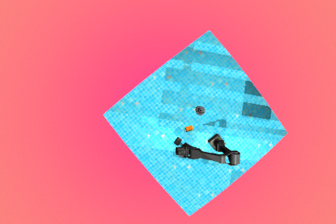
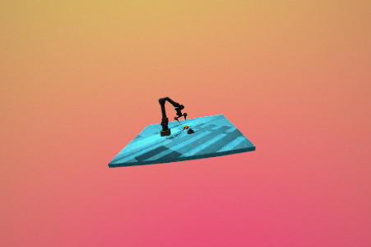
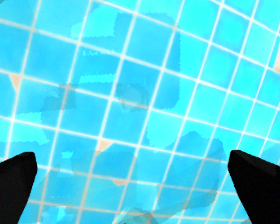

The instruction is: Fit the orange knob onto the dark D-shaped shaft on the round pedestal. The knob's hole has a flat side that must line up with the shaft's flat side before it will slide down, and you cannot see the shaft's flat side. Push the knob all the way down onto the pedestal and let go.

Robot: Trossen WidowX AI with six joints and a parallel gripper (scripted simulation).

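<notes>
My gripper tip is now 12 cm to the left of the orange knob, 6 cm short of it and 5 cm above it. The rest, counted from my gripper tip: round pedestal: 29 cm to the right, 15 cm ahead, 4 cm below.
</notes>
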